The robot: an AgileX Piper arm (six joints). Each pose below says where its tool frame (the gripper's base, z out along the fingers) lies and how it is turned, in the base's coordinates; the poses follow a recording.
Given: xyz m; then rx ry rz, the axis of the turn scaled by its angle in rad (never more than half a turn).
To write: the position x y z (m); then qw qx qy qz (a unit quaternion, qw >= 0). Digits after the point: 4 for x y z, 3 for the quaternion.
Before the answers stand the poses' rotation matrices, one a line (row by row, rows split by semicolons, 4 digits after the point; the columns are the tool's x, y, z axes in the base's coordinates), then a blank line. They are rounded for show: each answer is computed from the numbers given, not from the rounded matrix.
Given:
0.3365, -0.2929, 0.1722, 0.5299, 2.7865, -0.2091
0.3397, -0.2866, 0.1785, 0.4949, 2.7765, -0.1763
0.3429, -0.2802, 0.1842, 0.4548, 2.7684, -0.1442
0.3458, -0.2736, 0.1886, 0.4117, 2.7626, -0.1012
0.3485, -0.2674, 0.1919, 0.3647, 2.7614, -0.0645
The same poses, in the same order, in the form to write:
-0.8882 0.3786 0.2604; 0.3355 0.9215 -0.1955; -0.3139 -0.0863 -0.9455
-0.8907 0.3550 0.2839; 0.3163 0.9326 -0.1740; -0.3265 -0.0652 -0.9429
-0.8943 0.3271 0.3054; 0.2936 0.9439 -0.1512; -0.3377 -0.0456 -0.9401
-0.8984 0.2948 0.3255; 0.2702 0.9554 -0.1195; -0.3462 -0.0194 -0.9380
-0.9043 0.2594 0.3391; 0.2433 0.9658 -0.0900; -0.3508 0.0011 -0.9364

0.3365, -0.2929, 0.1722, 0.148, 0.184, 0.969, -0.073
0.3397, -0.2866, 0.1785, 0.157, 0.173, 0.970, -0.062
0.3429, -0.2802, 0.1842, 0.165, 0.160, 0.972, -0.051
0.3458, -0.2736, 0.1886, 0.172, 0.145, 0.974, -0.036
0.3485, -0.2674, 0.1919, 0.177, 0.129, 0.976, -0.023

